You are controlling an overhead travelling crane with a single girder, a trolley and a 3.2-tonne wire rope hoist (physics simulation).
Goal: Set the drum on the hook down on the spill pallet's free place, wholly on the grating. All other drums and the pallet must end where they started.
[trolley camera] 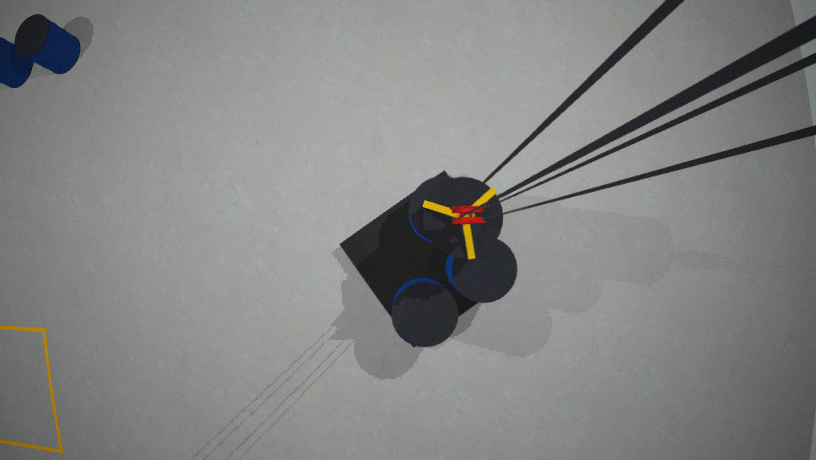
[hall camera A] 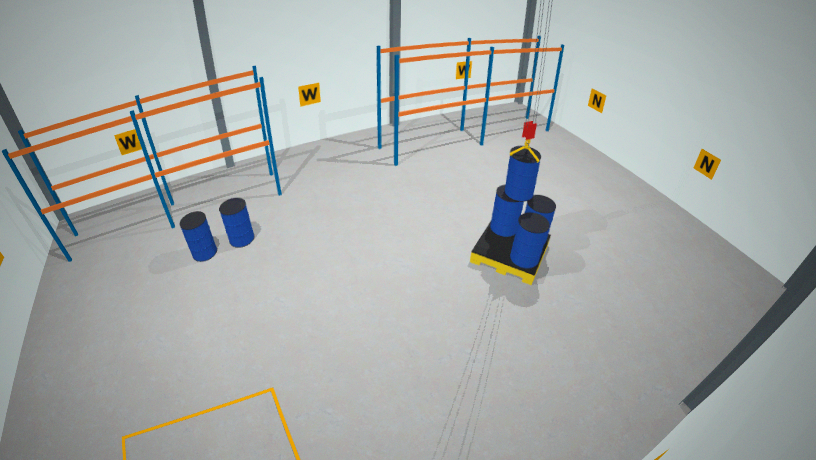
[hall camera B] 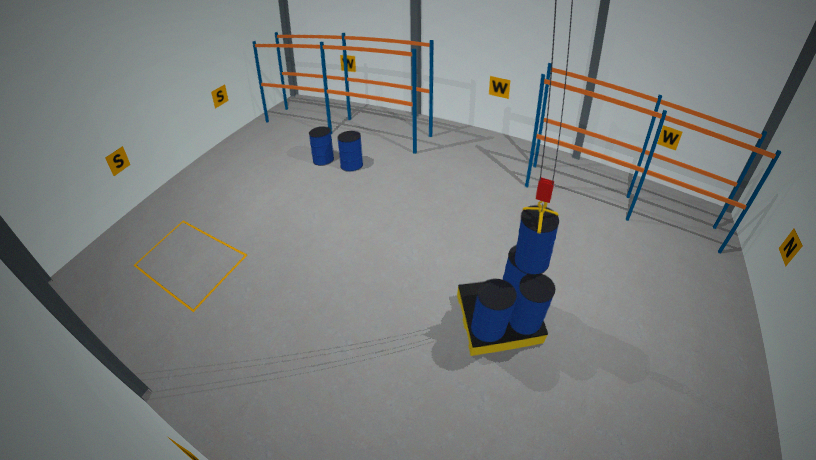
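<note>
The yellow three-armed grab (hall camera A: 524,153) (hall camera B: 540,213) (trolley camera: 468,216) under the red hook block is shut on a blue drum (hall camera A: 521,178) (hall camera B: 536,245) (trolley camera: 485,229), which hangs upright. The black-topped spill pallet (hall camera A: 489,260) (hall camera B: 508,346) (trolley camera: 365,242) carries three standing drums: a west one (hall camera A: 504,217) (hall camera B: 512,273) (trolley camera: 415,208), a near one (hall camera A: 528,246) (hall camera B: 491,315) (trolley camera: 424,314) and a north one (hall camera A: 542,210) (hall camera B: 530,311) (trolley camera: 485,274). In the trolley view the hung drum overlaps the west drum and slightly the north drum. The pallet's free place is its left corner there. The height gap is unclear.
Two more blue drums (hall camera A: 198,237) (hall camera A: 237,224) (hall camera B: 321,147) (hall camera B: 350,152) stand near one rack (hall camera A: 154,171) (hall camera B: 414,102). Another rack (hall camera A: 396,114) (hall camera B: 645,165) stands along the west wall. A yellow marked rectangle (hall camera A: 197,413) (hall camera B: 214,238) (trolley camera: 52,388) lies on the floor.
</note>
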